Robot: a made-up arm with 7 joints. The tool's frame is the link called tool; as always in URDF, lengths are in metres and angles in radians.
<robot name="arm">
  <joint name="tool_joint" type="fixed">
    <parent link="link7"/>
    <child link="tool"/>
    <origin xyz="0 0 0" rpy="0 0 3.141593"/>
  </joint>
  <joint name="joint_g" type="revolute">
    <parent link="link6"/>
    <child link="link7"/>
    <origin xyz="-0.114 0 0" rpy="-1.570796 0 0"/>
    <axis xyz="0 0 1"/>
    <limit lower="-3.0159" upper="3.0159" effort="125" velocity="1.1"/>
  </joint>
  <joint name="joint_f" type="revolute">
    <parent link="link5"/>
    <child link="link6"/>
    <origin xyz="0 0 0" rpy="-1.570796 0 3.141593"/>
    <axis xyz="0 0 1"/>
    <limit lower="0.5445" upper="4.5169" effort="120" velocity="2.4"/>
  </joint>
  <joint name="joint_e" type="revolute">
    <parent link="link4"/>
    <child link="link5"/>
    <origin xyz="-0.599 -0.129 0" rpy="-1.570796 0 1.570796"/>
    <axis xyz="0 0 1"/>
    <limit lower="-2.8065" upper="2.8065" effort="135" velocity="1.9"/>
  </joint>
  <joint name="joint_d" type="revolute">
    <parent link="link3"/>
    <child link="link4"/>
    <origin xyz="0.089 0 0" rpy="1.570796 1.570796 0"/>
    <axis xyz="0 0 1"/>
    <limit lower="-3.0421" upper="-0.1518" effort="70" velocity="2"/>
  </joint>
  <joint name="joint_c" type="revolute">
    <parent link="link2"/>
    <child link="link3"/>
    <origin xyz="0 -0.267 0" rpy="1.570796 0 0"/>
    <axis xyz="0 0 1"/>
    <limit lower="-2.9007" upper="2.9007" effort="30" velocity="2.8"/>
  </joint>
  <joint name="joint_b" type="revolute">
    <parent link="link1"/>
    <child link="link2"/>
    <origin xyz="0 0 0" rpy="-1.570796 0 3.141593"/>
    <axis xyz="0 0 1"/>
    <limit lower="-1.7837" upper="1.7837" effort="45" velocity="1.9"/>
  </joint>
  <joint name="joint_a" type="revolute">
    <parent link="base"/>
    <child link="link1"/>
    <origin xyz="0 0 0.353" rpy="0 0 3.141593"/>
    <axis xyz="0 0 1"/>
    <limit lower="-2.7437" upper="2.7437" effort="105" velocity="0.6"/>
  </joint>
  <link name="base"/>
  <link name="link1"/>
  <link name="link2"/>
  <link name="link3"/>
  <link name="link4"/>
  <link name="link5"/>
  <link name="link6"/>
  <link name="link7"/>
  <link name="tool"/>
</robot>
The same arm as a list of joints. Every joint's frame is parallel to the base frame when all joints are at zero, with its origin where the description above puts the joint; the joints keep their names.
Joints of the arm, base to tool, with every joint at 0 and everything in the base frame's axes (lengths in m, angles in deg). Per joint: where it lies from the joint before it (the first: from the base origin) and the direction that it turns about. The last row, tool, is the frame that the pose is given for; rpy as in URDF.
joint_a: axis 0 0 1 origin 0 0 0.353
joint_b: axis 0 1 0 origin 0 0 0
joint_c: axis 0 0 1 origin 0 0 0.267
joint_d: axis 0 -1 0 origin 0.089 0 0
joint_e: axis 0 0 1 origin -0.129 0 0.599
joint_f: axis 0 -1 0 origin 0 0 0
joint_g: axis 0 0 -1 origin 0.114 0 0
tool: origin 0 0 0 rpy 180 0 0
Joint limits (deg, base to tool): -157.2..157.2 -102.2..102.2 -166.2..166.2 -174.3..-8.7 -160.8..160.8 31.2..258.8 -172.8..172.8

